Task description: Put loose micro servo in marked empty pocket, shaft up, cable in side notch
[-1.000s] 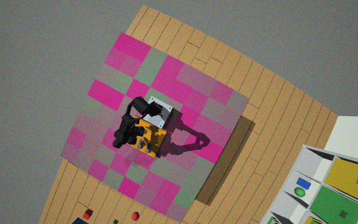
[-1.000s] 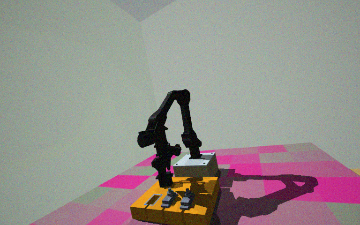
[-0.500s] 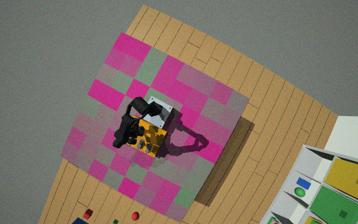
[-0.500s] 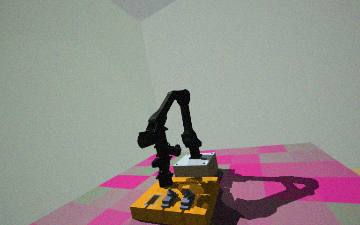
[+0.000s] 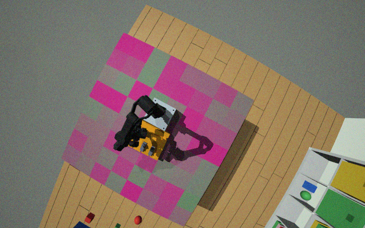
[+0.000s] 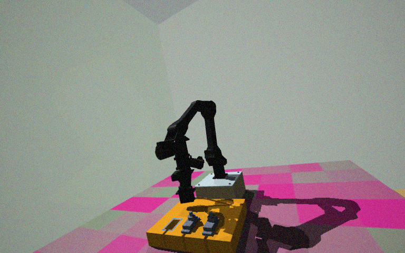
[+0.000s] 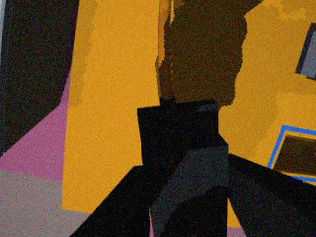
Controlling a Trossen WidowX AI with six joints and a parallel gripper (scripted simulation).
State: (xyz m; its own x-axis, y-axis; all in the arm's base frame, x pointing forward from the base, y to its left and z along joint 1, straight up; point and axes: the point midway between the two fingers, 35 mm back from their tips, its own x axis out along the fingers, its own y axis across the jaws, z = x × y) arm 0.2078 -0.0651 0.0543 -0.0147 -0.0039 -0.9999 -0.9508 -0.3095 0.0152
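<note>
My gripper tip is now 100 mm above the orange deck, 60 mm to the right of it and 10 mm short of it.
</note>
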